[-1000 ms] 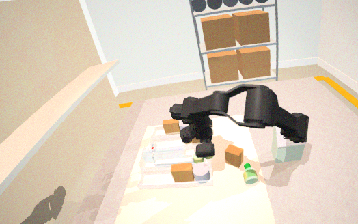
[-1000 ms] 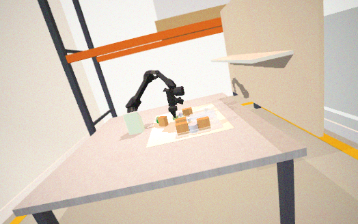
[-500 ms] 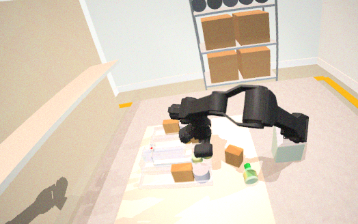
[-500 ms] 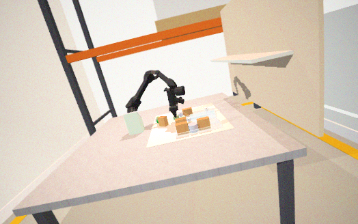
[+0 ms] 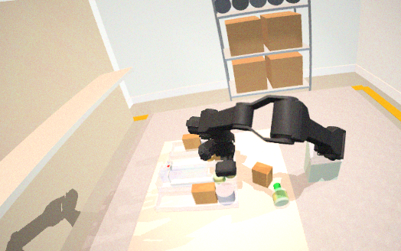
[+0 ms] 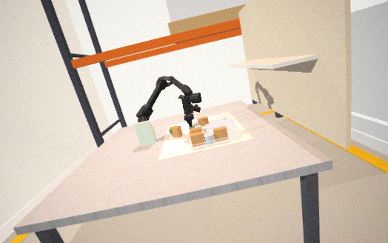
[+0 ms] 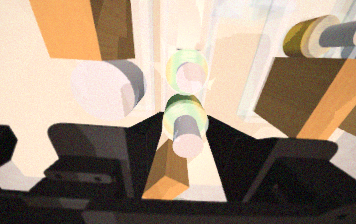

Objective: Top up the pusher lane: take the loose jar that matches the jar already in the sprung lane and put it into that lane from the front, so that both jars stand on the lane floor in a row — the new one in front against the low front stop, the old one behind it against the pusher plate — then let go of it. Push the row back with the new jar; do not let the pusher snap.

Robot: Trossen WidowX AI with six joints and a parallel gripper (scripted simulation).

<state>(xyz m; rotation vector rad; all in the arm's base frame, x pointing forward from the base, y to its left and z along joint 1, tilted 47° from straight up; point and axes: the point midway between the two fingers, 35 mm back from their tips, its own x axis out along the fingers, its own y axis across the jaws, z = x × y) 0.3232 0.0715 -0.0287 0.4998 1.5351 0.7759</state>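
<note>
Right now my gripper tip is 16 cm short of the clear sprung lane and 4 cm above it. The rest, counted from my gripper tip: red mark 23 cm ahead, 1 cm above.
</note>
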